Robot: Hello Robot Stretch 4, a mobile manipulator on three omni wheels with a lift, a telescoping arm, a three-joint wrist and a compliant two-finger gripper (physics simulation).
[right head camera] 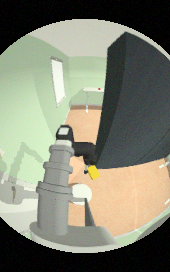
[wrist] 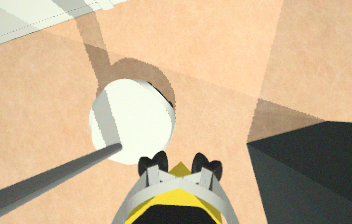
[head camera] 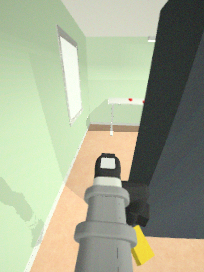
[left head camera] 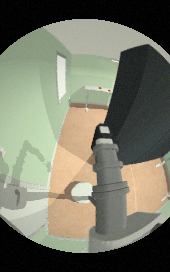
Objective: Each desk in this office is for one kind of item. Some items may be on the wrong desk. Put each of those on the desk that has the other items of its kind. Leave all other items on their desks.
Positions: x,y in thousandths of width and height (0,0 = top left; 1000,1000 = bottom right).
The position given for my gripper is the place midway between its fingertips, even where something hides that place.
Observation:
In view: my gripper (wrist: 513,734) and a window with blinds (head camera: 336,182).

